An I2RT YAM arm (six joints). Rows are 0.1 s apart.
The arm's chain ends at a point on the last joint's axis. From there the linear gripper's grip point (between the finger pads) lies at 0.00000 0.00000 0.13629 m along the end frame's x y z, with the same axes.
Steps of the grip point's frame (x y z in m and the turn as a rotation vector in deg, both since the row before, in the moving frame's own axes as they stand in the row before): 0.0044 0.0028 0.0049 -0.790 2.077 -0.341; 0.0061 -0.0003 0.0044 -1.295 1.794 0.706; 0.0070 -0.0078 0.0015 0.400 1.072 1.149; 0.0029 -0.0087 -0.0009 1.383 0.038 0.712; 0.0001 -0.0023 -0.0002 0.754 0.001 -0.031; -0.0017 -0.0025 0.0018 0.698 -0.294 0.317; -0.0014 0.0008 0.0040 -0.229 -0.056 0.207; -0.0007 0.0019 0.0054 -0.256 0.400 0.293; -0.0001 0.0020 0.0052 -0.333 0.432 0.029; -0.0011 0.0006 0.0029 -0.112 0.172 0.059; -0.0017 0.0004 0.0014 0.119 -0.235 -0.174; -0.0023 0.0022 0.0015 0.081 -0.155 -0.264
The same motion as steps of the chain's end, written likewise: -0.0005 0.0009 0.0050 -0.790 2.077 -0.341; 0.0019 -0.0034 0.0045 -1.295 1.794 0.706; 0.0044 -0.0069 0.0015 0.400 1.072 1.149; 0.0028 -0.0054 -0.0009 1.383 0.038 0.712; 0.0001 -0.0005 -0.0002 0.754 0.001 -0.031; -0.0010 -0.0008 0.0018 0.698 -0.294 0.317; -0.0013 0.0003 0.0040 -0.229 -0.056 0.207; -0.0016 0.0013 0.0054 -0.256 0.400 0.293; -0.0011 0.0012 0.0052 -0.333 0.432 0.029; -0.0015 0.0003 0.0029 -0.112 0.172 0.059; -0.0011 0.0007 0.0014 0.119 -0.235 -0.174; -0.0019 0.0024 0.0015 0.081 -0.155 -0.264
